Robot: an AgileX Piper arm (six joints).
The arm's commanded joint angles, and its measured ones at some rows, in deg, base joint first. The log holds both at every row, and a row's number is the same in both.
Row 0, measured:
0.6, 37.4, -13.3, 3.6, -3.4, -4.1
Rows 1 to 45, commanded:
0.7, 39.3, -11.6, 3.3, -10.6, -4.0
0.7, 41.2, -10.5, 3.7, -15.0, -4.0
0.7, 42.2, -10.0, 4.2, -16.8, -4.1
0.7, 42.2, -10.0, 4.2, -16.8, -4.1
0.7, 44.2, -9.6, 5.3, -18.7, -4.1
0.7, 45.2, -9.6, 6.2, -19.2, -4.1
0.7, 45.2, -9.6, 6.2, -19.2, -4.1
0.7, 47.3, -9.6, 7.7, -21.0, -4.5
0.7, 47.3, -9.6, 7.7, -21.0, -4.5
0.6, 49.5, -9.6, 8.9, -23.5, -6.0
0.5, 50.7, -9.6, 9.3, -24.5, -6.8
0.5, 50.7, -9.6, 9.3, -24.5, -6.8
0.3, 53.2, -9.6, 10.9, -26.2, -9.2
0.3, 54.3, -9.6, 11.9, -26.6, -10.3
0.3, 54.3, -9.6, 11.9, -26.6, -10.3
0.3, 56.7, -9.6, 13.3, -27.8, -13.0
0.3, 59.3, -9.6, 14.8, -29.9, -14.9
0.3, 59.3, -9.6, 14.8, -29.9, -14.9
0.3, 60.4, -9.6, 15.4, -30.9, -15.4
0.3, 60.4, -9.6, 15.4, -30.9, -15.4
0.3, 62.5, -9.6, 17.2, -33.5, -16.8
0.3, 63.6, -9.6, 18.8, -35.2, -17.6
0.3, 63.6, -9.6, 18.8, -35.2, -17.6
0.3, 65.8, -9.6, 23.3, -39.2, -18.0
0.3, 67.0, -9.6, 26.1, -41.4, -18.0
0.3, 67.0, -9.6, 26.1, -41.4, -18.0
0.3, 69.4, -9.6, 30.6, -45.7, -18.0
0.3, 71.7, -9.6, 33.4, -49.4, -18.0
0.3, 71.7, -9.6, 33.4, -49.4, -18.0
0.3, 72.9, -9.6, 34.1, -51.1, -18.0
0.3, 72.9, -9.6, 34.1, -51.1, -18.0
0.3, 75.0, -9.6, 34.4, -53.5, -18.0
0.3, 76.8, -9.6, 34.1, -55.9, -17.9
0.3, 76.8, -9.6, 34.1, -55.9, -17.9
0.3, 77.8, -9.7, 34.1, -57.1, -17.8
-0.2, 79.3, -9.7, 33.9, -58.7, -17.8
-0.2, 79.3, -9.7, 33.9, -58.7, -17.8
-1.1, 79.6, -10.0, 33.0, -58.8, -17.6
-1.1, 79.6, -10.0, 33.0, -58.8, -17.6
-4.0, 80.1, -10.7, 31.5, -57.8, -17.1
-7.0, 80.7, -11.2, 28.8, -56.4, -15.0
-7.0, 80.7, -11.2, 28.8, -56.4, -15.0
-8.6, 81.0, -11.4, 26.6, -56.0, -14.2
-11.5, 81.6, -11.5, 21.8, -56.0, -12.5
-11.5, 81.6, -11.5, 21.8, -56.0, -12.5
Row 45, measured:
-8.0, 81.1, -10.8, 27.6, -56.0, -14.8
